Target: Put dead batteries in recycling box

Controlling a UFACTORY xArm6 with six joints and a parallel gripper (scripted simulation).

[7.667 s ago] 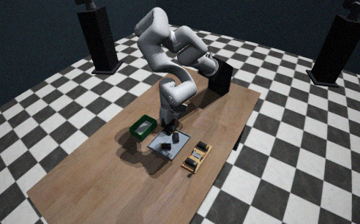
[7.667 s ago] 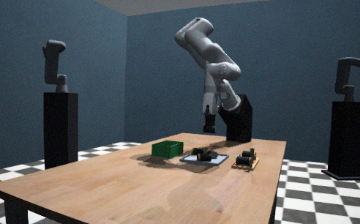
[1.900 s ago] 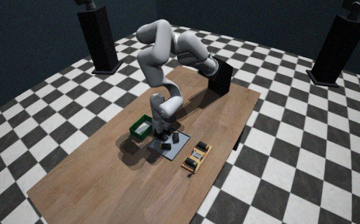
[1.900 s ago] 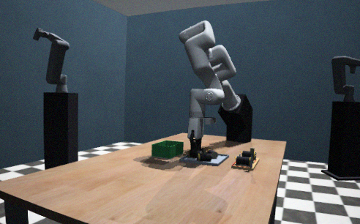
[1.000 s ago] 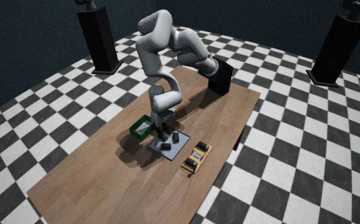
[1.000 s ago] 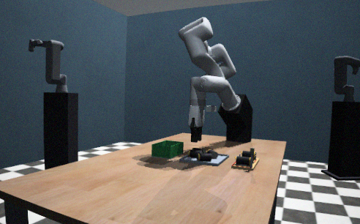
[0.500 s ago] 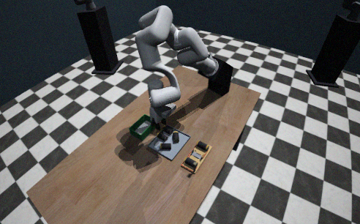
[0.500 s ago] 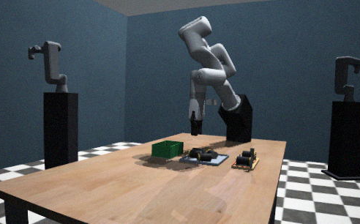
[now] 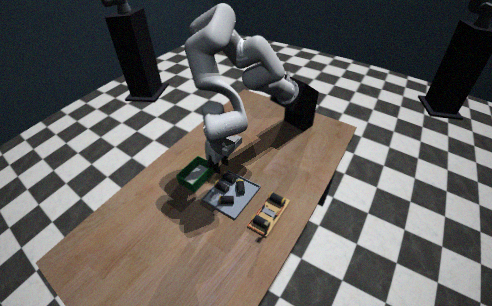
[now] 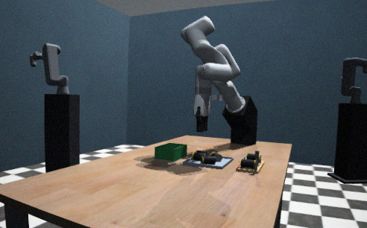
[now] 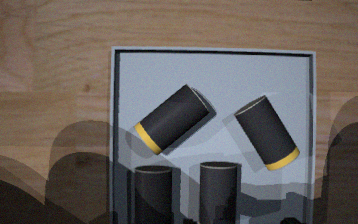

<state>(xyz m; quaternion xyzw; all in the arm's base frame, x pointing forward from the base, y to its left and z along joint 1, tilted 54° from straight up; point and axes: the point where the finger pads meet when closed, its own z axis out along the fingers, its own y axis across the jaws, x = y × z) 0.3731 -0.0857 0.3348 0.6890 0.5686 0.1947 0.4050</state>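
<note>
Right now my hand is 150 mm above the grey tray, 40 mm to the right of it and 20 mm short of it. Round my hand: green recycling box (140 mm to the right, 140 mm below, 50 mm behind).
</note>
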